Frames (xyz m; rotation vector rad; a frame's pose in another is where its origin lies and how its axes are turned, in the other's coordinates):
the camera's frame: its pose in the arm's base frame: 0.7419 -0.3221 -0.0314 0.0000 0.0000 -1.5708
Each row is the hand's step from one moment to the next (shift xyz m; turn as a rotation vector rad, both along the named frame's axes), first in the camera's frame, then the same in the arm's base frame.
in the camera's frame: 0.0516 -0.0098 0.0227 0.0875 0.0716 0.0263
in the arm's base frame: -0.0098 -0.0516 0.0227 0.0716 -0.0875 0.0263
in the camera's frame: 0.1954 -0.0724 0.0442 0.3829 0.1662 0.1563
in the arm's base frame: -0.0724 -0.1954 0.0442 0.1662 -0.3829 0.1563
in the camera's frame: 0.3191 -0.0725 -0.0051 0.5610 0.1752 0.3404
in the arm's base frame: -0.0725 -0.3191 -0.0051 0.1752 -0.5610 0.3404
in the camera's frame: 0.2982 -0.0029 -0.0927 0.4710 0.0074 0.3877
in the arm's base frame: -0.0029 -0.2982 -0.0927 0.0074 -0.4710 0.3877
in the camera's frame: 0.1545 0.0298 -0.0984 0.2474 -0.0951 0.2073
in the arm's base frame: 0.0298 -0.1545 -0.0984 -0.0951 -0.2474 0.2073
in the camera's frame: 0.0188 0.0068 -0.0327 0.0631 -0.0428 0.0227
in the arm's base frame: 0.0068 -0.0188 -0.0327 -0.0428 -0.0631 0.0227
